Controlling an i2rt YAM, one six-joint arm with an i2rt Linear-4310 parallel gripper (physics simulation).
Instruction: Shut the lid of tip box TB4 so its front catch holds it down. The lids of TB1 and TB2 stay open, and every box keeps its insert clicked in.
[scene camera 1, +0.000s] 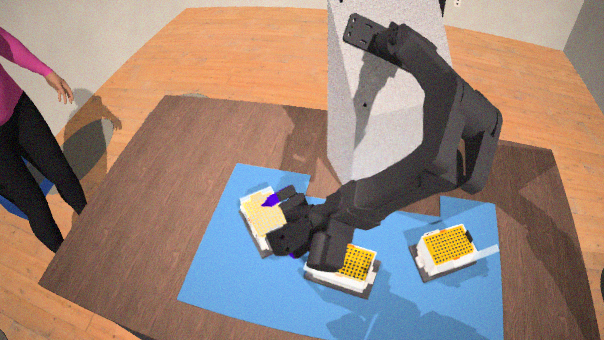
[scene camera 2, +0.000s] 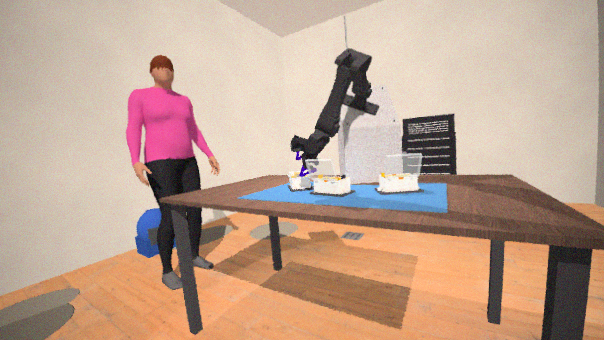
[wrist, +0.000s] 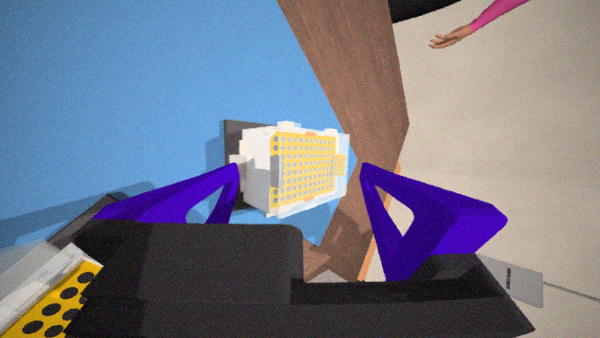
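Pixels of known places: gripper, fingertip midpoint: (scene camera 1: 271, 224) (scene camera 2: 298, 167) (wrist: 299, 169); arm's base, origin of the base link: (scene camera 1: 385, 44) (scene camera 2: 358, 104).
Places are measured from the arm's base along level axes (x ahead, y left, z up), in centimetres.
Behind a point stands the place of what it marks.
TB4, a white box with a yellow insert (scene camera 1: 262, 215) @(y -15.5, x 32.5, z -33.7 cm) (scene camera 2: 300, 181) (wrist: 305, 167) @(y -14.6, x 32.2, z -33.7 cm), stands leftmost on the mat in scene camera 1. Its clear lid (wrist: 342, 175) @(y -18.2, x 28.2, z -31.7 cm) lies down over the insert, which looks pale through it; whether the front catch holds cannot be told. My gripper (scene camera 1: 281, 228) @(y -10.2, x 36.0, z -29.1 cm) (scene camera 2: 301, 164) @(y -10.2, x 36.0, z -29.1 cm) (wrist: 299, 169) @(y -10.2, x 36.0, z -29.1 cm) is open and empty, its blue fingers above TB4, one towards each side in the wrist view. The middle box (scene camera 1: 361, 265) (scene camera 2: 332, 186) @(y 10.9, x 38.3, z -35.8 cm) and right box (scene camera 1: 448, 246) (scene camera 2: 398, 183) @(y 30.6, x 24.0, z -35.7 cm) have raised clear lids in scene camera 2 and yellow inserts seated. Their labels are not readable.
The blue mat (scene camera 1: 220, 280) @(y -17.0, x 50.7, z -39.4 cm) (scene camera 2: 430, 200) @(y 43.7, x 29.9, z -39.4 cm) lies on the brown table (scene camera 1: 125, 200) @(y -58.8, x 46.3, z -39.7 cm) (scene camera 2: 500, 200) @(y 60.5, x 20.1, z -39.7 cm). My arm's wrist covers part of the middle box in scene camera 1. The grey pedestal (scene camera 1: 345, 90) @(y -5.3, x 9.8, z -8.7 cm) stands behind the mat. A person (scene camera 1: 15, 115) (scene camera 2: 162, 125) stands beyond the table's left side.
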